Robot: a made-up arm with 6 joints. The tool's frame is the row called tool.
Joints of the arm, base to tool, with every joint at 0 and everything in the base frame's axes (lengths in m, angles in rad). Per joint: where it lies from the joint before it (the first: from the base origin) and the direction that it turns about. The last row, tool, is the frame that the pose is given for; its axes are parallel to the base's.
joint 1: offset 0 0 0.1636 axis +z
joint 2: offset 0 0 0 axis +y
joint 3: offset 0 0 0.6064 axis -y
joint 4: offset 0 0 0 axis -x
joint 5: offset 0.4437 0 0 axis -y
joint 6: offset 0 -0.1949 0 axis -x
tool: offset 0 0 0
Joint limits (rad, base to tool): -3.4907..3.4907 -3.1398..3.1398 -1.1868..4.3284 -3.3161..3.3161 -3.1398..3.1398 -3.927..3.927
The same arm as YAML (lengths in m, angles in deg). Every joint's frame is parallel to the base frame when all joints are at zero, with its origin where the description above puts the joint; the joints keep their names.
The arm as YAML. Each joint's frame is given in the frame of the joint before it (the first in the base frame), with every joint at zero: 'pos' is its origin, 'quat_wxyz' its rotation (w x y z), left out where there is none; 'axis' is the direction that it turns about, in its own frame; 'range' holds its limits. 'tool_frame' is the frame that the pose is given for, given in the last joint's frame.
length_unit: m
angle_unit: deg
joints:
  - joint: joint 1
    pos: [0.0, 0.0, 0.1636]
    axis: [0.0, 0.0, 1.0]
    range: [-200.0, 200.0]
  - joint: joint 2
    pos: [0.0, 0.0, 0.0]
    axis: [0.0, 1.0, 0.0]
    range: [-179.9, 179.9]
  - joint: joint 3
    pos: [0.0, 0.0, 0.6064]
    axis: [0.0, -1.0, 0.0]
    range: [-68.0, 248.0]
  - joint: joint 4
    pos: [0.0, 0.0, 0.0]
    axis: [-1.0, 0.0, 0.0]
    range: [-190.0, 190.0]
  - joint: joint 5
    pos: [0.4437, 0.0, 0.0]
    axis: [0.0, -1.0, 0.0]
    range: [-179.9, 179.9]
  - joint: joint 6
    pos: [0.0, -0.1949, 0.0]
    axis: [-1.0, 0.0, 0.0]
    range: [-225.0, 225.0]
tool_frame:
  pos: [0.0, 0.0, 0.0]

